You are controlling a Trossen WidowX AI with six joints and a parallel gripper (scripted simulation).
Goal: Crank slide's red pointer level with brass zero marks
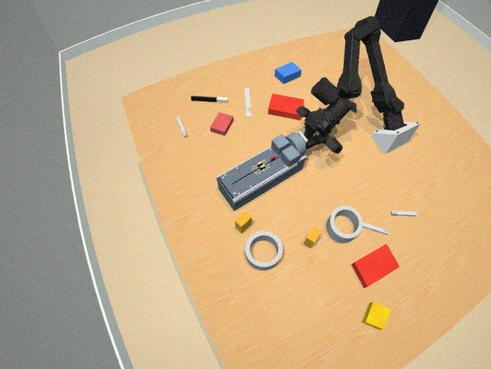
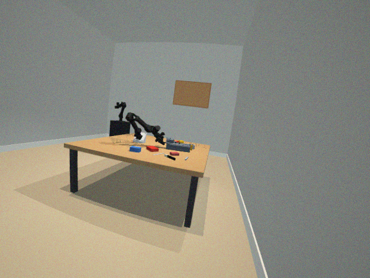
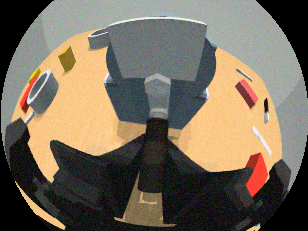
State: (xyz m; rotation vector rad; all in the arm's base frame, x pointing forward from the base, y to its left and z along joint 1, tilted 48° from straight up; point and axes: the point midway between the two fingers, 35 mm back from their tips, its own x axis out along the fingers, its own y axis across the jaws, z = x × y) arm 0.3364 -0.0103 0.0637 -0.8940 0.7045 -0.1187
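My gripper tip is now 12 cm short of the red pointer, 5 cm below it and 3 cm to the right of it. Round my gripper tip: red block 21 cm to the right, 20 cm ahead, 2 cm below; then dark crank handle 2 cm behind, 2 cm above; then black marker 33 cm to the right, 19 cm ahead, 3 cm below.
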